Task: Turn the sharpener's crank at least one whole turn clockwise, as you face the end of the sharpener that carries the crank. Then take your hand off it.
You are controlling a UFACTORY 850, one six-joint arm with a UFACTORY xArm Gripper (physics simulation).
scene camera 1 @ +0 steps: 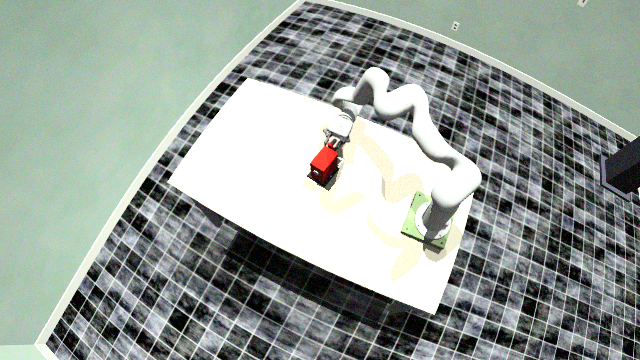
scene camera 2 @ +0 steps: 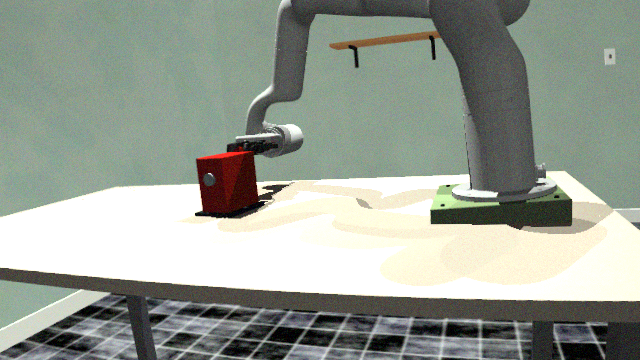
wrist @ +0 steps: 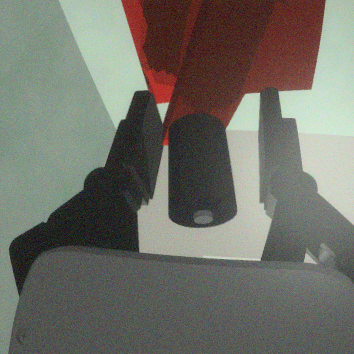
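The red sharpener point(scene camera 1: 324, 164) point(scene camera 2: 227, 182) point(wrist: 290, 55) stands upright on its dark base plate. Its crank arm point(wrist: 215, 60) is red and runs from the top of the wrist view down to a black cylindrical handle point(wrist: 200, 170). My gripper point(scene camera 1: 335, 143) point(scene camera 2: 246, 147) point(wrist: 208, 110) is partly open at the crank end, level with the sharpener's top. The handle lies between the two fingers, with a visible gap on each side, narrower on the left in the wrist view. In scene camera 2 the sharpener's body hides the handle.
A round grey knob point(scene camera 1: 315, 172) point(scene camera 2: 209, 179) is on the sharpener's end away from my gripper. The white table point(scene camera 1: 240, 145) point(scene camera 2: 125, 245) carries the arm's green mounting base point(scene camera 1: 414, 220) point(scene camera 2: 500, 212) at its other end. A wooden wall shelf point(scene camera 2: 385, 40) shows behind the arm.
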